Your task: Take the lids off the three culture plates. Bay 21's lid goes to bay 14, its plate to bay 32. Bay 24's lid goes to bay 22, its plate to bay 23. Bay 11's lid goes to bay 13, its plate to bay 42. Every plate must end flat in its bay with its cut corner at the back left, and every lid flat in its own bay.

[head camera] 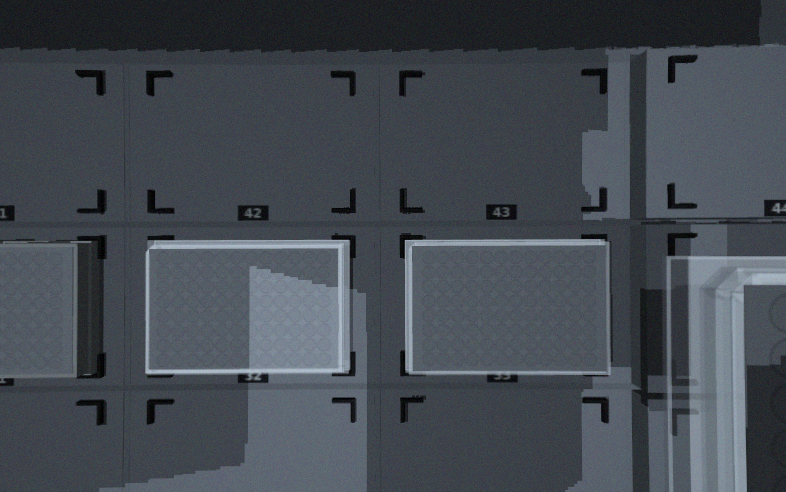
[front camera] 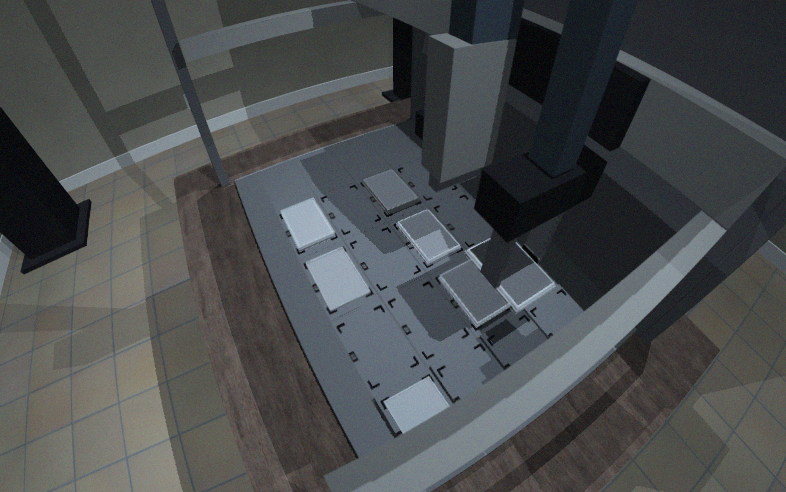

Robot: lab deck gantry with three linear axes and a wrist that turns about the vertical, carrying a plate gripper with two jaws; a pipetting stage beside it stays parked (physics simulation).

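Pixels of known places: gripper, between the fingertips: (front camera: 511,266); robot's base, origin of its link: (front camera: 281,215).
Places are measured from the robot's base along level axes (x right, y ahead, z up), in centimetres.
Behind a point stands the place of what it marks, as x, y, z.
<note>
My gripper (front camera: 515,268) {-25.0, 45.1, 16.0} is shut on a plate (front camera: 526,285) {-24.6, 49.0, 16.2} (head camera: 716,348) {-27.4, 38.9, 15.9}, held above the deck near bay 34. In the head view the plate enters at the right, its back left corner cut inside a clear square outer edge; I cannot tell whether a lid is on it. A plate (front camera: 428,234) {-25.5, 23.2, 1.4} (head camera: 246,307) {-25.8, 22.9, 1.4} sits flat in bay 32, cut corner at the back left. In the front view a white-topped piece (front camera: 307,223) {-4.3, 7.1, 1.4} is in bay 11 and a white piece (front camera: 416,404) {-4.3, 52.4, 2.2}, seemingly a lid, in bay 14. Bays 13, 21, 22, 23, 24 and 42 look empty.
Other pieces stand in bay 12 (front camera: 338,278) {-4.4, 23.5, 0.8}, bay 31 (front camera: 390,190) {-25.4, 7.1, 1.4} (head camera: 37,310) {-25.7, 10.3, 1.4} and bay 33 (front camera: 475,292) {-25.3, 39.9, 1.4} (head camera: 507,307) {-25.7, 39.1, 1.4}. The parked pipetting stage (front camera: 469,110) hangs behind and left of the gripper. A pale frame beam (front camera: 522,382) {-3.0, 61.8, 40.0} crosses the near side of the deck.
</note>
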